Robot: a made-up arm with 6 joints.
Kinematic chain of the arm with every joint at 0, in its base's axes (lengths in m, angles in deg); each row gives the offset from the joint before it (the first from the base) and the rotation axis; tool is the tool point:
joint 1: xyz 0 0 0.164 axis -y
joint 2: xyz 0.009 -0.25 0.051 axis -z
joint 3: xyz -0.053 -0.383 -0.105 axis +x
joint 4: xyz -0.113 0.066 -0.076 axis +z
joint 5: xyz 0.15 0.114 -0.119 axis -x
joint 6: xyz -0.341 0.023 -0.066 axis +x
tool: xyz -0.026 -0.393 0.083
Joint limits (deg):
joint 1: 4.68..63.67
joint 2: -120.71..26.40
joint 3: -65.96..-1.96
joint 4: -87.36..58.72
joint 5: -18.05..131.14
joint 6: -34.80..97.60
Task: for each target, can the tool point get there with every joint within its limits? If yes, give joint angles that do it. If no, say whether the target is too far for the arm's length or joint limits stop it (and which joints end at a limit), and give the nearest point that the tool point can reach.
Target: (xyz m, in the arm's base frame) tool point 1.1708 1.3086 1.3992
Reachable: no: too far | nearest point 0.6559 0.1230 0.8560 | short by 1.402 m
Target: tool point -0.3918 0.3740 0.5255
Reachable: no: joint limits stop it (at a limit: joint 1, joint 2, joint 3, joint 5) | nearest point -0.3239 -0.0613 0.1849 | short by 0.557 m
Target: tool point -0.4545 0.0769 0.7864
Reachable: no: joint limits stop it (at a limit: joint 1, joint 2, joint 3, joint 6) | nearest point 0.0029 -0.0476 0.6513 | short by 0.493 m
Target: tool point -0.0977 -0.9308 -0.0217
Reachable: yes | joints 15.39 -31.85 -56.06 -39.87 -5.50 -9.15
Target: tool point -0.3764 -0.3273 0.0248
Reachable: yes | joints 16.88 14.49 -29.55 -46.20 63.46 7.29
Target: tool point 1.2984 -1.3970 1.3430
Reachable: no: too far | nearest point 0.7059 -0.8707 0.8049 | short by 0.958 m
